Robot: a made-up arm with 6 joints. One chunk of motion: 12 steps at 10 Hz.
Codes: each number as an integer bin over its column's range. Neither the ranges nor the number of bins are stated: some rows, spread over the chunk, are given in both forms.
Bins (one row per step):
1: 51 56 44 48 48 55
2: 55 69 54 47 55 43
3: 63 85 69 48 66 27
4: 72 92 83 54 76 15
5: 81 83 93 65 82 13
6: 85 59 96 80 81 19
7: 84 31 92 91 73 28
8: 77 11 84 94 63 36
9: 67 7 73 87 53 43
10: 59 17 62 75 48 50
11: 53 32 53 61 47 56
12: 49 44 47 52 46 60
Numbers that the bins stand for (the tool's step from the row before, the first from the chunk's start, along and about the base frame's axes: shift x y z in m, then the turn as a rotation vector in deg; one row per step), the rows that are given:
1: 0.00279 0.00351 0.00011 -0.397 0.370 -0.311
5: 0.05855 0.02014 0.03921 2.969 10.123 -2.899
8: 0.05111 -0.02422 0.03203 8.710 4.673 -1.482
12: -0.00093 -0.00389 0.00251 0.395 -0.204 -0.003
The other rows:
2: 0.01022 0.01152 0.00809 -0.595 2.378 -1.051
3: 0.02509 0.02137 0.02006 -0.397 5.533 -2.036
4: 0.04182 0.02569 0.03123 0.791 8.402 -2.776
6: 0.06598 0.00535 0.04161 5.938 9.836 -2.529
7: 0.06412 -0.01190 0.03841 8.116 7.541 -1.975
9: 0.03253 -0.02669 0.02325 7.324 1.804 -1.051
10: 0.01766 -0.02053 0.01447 4.948 0.370 -0.619
11: 0.00651 -0.01128 0.00729 2.177 0.083 -0.249

